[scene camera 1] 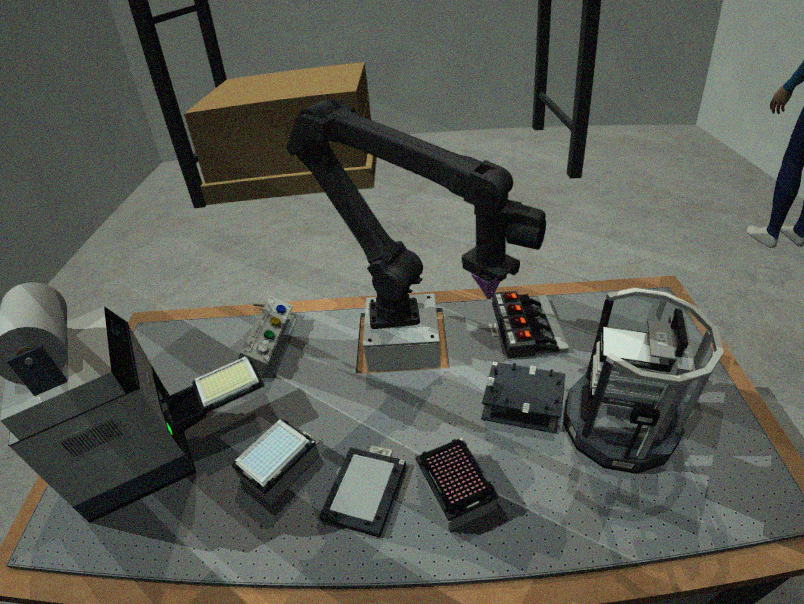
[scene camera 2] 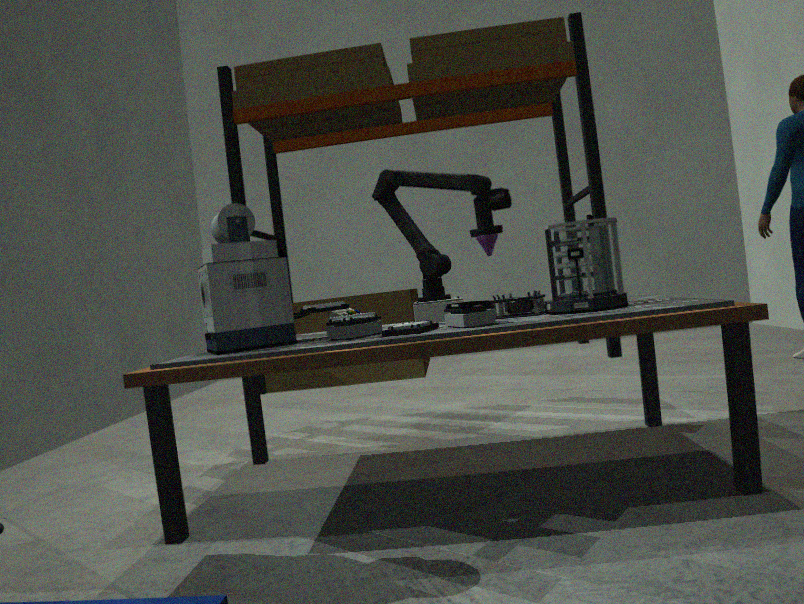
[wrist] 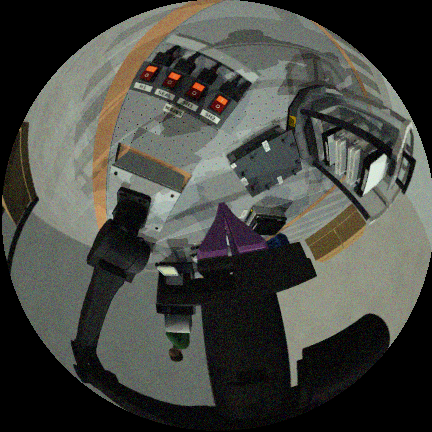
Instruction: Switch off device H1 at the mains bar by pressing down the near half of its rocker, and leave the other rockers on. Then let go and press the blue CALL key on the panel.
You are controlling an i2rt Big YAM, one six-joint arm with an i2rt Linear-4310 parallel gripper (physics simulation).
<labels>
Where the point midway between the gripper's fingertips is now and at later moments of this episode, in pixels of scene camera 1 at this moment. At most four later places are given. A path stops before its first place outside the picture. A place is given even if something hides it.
My gripper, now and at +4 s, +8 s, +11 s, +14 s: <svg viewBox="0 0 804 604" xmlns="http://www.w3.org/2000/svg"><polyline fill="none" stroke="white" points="489,297 508,270 508,293 510,292 504,291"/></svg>
</labels>
